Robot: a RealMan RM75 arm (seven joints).
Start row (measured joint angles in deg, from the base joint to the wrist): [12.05 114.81 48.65 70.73 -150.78 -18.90 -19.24]
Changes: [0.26 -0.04 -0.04 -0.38 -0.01 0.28 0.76]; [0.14 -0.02 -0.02 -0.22 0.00 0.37 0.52]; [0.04 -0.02 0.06 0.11 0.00 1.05 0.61]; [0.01 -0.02 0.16 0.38 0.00 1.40 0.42]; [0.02 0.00 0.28 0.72 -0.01 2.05 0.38]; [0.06 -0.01 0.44 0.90 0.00 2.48 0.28]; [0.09 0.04 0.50 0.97 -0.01 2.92 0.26]
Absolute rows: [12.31 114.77 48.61 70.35 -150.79 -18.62 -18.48]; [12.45 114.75 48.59 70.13 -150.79 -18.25 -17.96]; [12.49 114.73 48.65 70.24 -150.79 -17.20 -17.35]; [12.50 114.71 48.81 70.62 -150.79 -15.80 -16.93]; [12.52 114.71 49.09 71.34 -150.80 -13.75 -16.55]; [12.58 114.70 49.53 72.24 -150.80 -11.27 -16.27]; [12.67 114.74 50.03 73.21 -150.81 -8.35 -16.01]
